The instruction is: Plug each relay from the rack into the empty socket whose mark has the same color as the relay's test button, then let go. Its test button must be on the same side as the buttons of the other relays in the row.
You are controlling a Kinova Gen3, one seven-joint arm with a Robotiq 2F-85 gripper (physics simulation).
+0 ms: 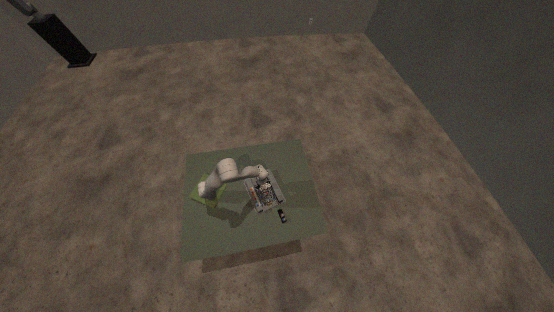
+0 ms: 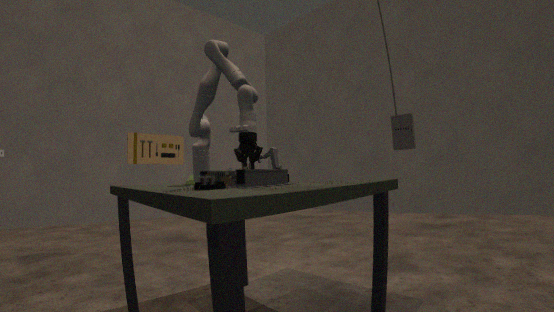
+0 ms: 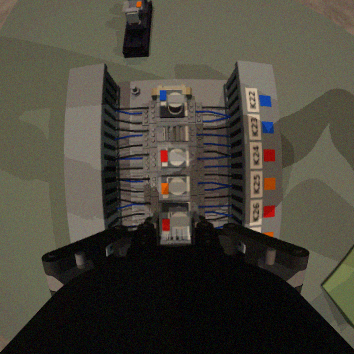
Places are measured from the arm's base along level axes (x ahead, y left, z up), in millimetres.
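Pixels of known places: gripper, fingertip midpoint: (image 3: pixel 175 220).
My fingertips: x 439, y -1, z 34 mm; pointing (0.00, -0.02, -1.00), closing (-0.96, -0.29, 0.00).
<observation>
For each thing: its top centre in the pictures, then the offset to it from my fingertips.
- clear relay with a red test button, top centre: (image 3: pixel 175 224) dx +2, dy -6, dz +29 mm
- red K26 mark, top centre: (image 3: pixel 268 211) dx -90, dy -34, dz +7 mm
- blue-button relay, top centre: (image 3: pixel 171 94) dx +36, dy -115, dz +13 mm
- red-button relay, top centre: (image 3: pixel 172 155) dx +19, dy -60, dz +13 mm
- orange-button relay, top centre: (image 3: pixel 173 187) dx +11, dy -33, dz +13 mm
- black rack, top centre: (image 3: pixel 135 18) (image 2: pixel 210 182) dx +127, dy -244, dz -33 mm
- relay with an orange button, top centre: (image 3: pixel 132 4) (image 2: pixel 209 173) dx +127, dy -244, dz -8 mm
- orange mark, top centre: (image 3: pixel 267 237) dx -98, dy -7, dz +7 mm
My gripper (image 3: pixel 175 220) (image 2: pixel 248 167) is shut on a clear relay with a red test button (image 3: pixel 166 224), low over the near end of the socket row, by the red K26 mark (image 3: pixel 269 211). Its button faces left, like the row's others. I cannot tell whether its pins are seated. The row holds a blue-button relay (image 3: pixel 172 101), a red-button relay (image 3: pixel 175 157) and an orange-button relay (image 3: pixel 175 186). The K23 socket (image 3: pixel 173 133) is empty; its mark (image 3: pixel 268 127) is blue. The black rack (image 3: pixel 136 46) (image 1: pixel 280 212) holds a relay with an orange button (image 3: pixel 139 4); the rack's far end is cut off.
Grey slotted ducts (image 3: pixel 85 150) (image 2: pixel 267 177) flank the row, with thin wires running to the sockets. Another orange mark (image 3: pixel 270 235) is partly hidden by my gripper. A grey jointed object (image 2: pixel 274 158) stands behind the duct. A yellow-green plate (image 3: pixel 344 287) lies around the arm's base.
</observation>
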